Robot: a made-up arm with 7 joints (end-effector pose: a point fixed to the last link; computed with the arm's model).
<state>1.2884 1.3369 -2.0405 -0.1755 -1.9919 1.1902 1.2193</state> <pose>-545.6 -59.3 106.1 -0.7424 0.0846 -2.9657</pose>
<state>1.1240 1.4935 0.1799 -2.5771 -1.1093 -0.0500 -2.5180</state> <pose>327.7 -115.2 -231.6 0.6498 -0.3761 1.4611</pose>
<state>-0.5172 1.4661 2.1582 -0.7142 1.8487 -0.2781 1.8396</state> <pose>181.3 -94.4 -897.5 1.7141 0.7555 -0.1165</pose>
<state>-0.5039 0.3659 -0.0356 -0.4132 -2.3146 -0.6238 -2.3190</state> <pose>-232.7 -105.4 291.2 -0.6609 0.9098 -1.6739</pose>
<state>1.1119 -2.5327 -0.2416 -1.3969 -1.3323 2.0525 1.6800</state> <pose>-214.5 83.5 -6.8 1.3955 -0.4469 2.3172</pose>
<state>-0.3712 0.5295 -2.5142 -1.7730 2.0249 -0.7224 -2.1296</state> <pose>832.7 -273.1 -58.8 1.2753 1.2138 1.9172</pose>
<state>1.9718 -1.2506 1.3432 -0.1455 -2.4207 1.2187 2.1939</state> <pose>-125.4 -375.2 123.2 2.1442 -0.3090 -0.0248</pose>
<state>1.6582 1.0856 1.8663 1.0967 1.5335 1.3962 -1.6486</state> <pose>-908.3 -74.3 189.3 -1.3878 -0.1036 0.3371</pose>
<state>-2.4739 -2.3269 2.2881 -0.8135 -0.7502 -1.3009 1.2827</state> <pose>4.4 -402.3 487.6 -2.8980 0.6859 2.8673</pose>
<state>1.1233 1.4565 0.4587 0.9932 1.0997 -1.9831 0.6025</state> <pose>-396.7 149.0 -603.9 0.9636 0.1239 1.1704</pose>
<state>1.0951 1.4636 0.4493 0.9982 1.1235 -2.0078 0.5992</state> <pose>-373.4 162.3 -615.4 0.9391 0.0773 1.1648</pose>
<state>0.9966 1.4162 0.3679 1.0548 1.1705 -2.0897 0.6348</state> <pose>-267.6 250.0 -625.0 0.8347 -0.1342 1.1951</pose>
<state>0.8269 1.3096 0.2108 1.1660 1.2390 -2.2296 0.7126</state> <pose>-92.5 393.3 -559.2 0.5757 -0.4799 1.3375</pose>
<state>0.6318 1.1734 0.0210 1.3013 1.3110 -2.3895 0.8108</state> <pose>46.9 504.8 -386.3 0.0852 -0.7723 1.6824</pose>
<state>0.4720 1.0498 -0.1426 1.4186 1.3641 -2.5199 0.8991</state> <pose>91.3 538.3 -208.7 -0.4746 -0.8650 2.1021</pose>
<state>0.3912 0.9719 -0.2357 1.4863 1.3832 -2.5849 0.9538</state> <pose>88.5 533.5 -114.8 -0.7673 -0.8590 2.3119</pose>
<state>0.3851 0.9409 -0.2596 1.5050 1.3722 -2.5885 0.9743</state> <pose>82.9 531.4 -96.1 -0.7943 -0.8625 2.3258</pose>
